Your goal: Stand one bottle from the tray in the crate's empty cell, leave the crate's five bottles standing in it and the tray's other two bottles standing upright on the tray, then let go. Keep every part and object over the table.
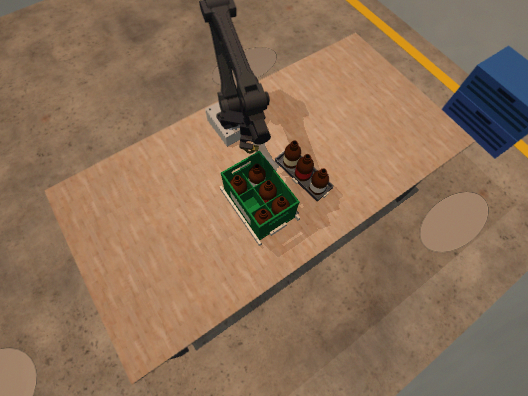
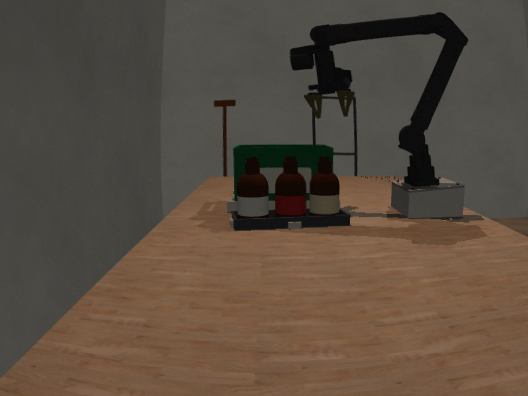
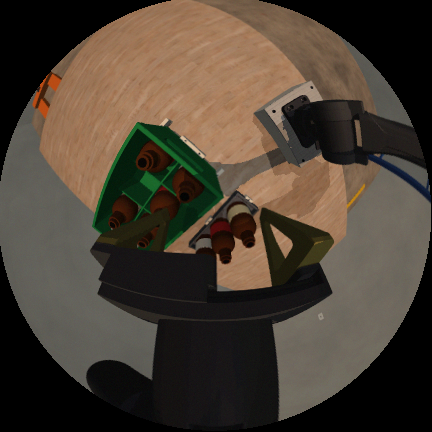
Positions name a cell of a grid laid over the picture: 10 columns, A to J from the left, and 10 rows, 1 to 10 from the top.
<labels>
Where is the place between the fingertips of my gripper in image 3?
E5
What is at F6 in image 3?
A red-label bottle.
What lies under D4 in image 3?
A red-label bottle.
</labels>
